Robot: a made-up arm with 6 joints. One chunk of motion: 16 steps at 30 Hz.
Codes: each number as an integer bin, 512 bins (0 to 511) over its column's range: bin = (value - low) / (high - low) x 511, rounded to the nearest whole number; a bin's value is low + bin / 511 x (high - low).
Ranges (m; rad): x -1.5..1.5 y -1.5..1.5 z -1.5..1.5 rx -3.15..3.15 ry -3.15..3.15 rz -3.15..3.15
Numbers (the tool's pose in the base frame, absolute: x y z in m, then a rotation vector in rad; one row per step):
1: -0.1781 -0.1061 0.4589 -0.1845 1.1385 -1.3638
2: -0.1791 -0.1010 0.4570 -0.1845 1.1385 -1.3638
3: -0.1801 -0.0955 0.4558 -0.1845 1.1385 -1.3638
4: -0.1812 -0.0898 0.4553 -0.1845 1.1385 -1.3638
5: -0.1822 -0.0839 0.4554 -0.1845 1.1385 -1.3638
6: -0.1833 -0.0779 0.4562 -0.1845 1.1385 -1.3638
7: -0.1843 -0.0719 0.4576 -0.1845 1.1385 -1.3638
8: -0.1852 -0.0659 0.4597 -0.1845 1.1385 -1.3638
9: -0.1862 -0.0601 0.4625 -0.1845 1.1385 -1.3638
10: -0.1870 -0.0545 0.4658 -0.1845 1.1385 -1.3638
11: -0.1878 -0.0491 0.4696 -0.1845 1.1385 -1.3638
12: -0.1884 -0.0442 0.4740 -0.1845 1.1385 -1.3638
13: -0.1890 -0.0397 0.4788 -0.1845 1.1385 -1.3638
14: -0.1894 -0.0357 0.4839 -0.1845 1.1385 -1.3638
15: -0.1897 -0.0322 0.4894 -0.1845 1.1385 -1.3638
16: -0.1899 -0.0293 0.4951 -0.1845 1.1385 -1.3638
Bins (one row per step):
1: 225 237 334 241 348 145
2: 225 238 333 241 348 145
3: 225 239 333 241 348 145
4: 225 240 333 241 348 145
5: 224 241 333 241 348 145
6: 224 242 333 241 348 145
7: 224 243 333 241 348 145
8: 224 244 334 241 348 145
9: 224 245 334 241 348 145
10: 224 246 335 241 348 145
11: 224 247 335 241 348 145
12: 223 248 336 241 348 145
13: 223 249 337 241 348 145
14: 223 249 338 241 348 145
15: 223 250 339 241 348 145
16: 223 251 340 241 348 145

